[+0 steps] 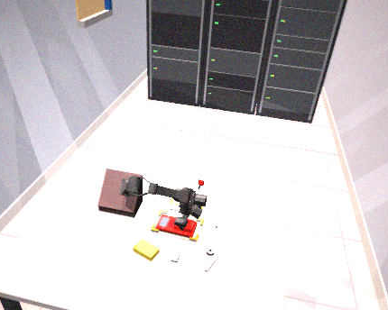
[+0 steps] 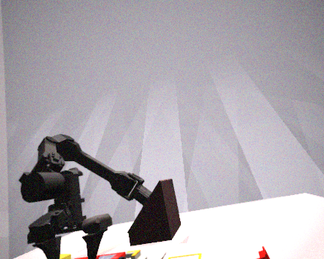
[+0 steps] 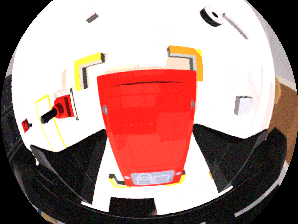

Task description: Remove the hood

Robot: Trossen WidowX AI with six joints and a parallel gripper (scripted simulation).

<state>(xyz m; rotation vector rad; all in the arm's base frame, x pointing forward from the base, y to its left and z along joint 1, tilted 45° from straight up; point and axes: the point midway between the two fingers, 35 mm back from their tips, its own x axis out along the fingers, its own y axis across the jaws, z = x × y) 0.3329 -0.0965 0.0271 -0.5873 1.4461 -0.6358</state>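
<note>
My gripper tip is right at the hood. Round my gripper tip: yellow block (19 cm to the right, 14 cm behind, 3 cm below); then wheel (16 cm ahead, 12 cm to the right, 3 cm below); then white stick (19 cm to the right, 18 cm ahead, 3 cm below).
</note>
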